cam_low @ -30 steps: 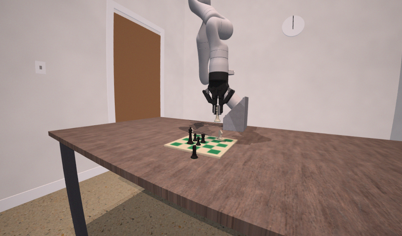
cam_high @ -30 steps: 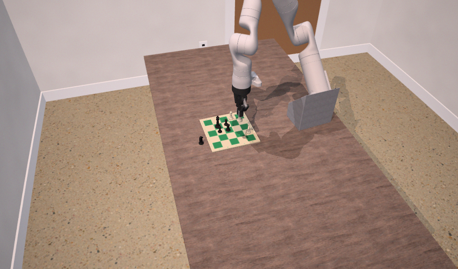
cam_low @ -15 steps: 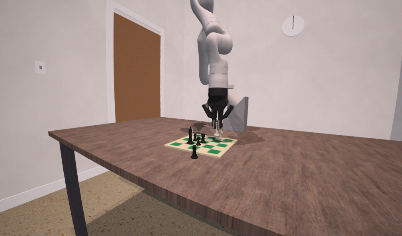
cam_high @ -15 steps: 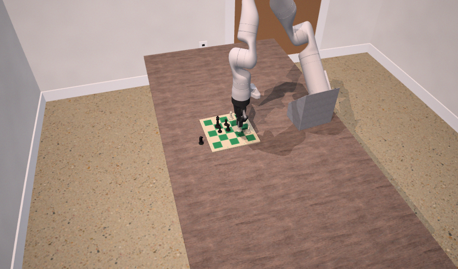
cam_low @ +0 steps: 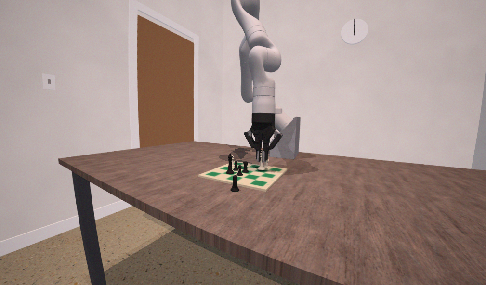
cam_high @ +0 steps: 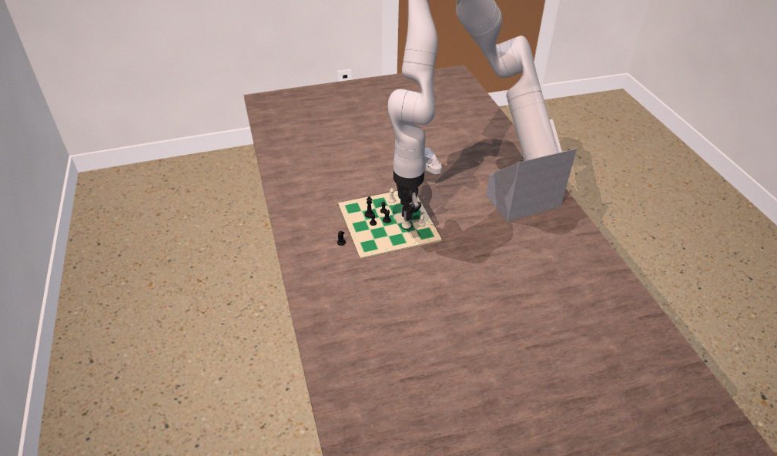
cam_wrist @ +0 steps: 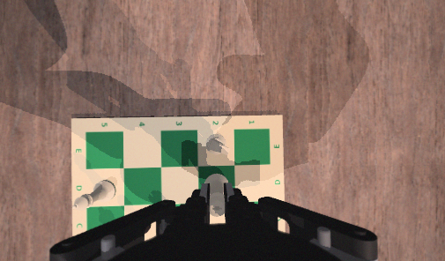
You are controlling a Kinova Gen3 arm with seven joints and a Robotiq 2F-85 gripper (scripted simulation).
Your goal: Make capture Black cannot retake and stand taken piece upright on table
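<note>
Right now my hand is 5 cm above the cream chessboard, 4 cm to the left of it and 4 cm short of it. Also, from my hand: white pawn 11 cm to the right, 3 cm below; black king 8 cm to the right, 7 cm ahead, 2 cm below.
</note>
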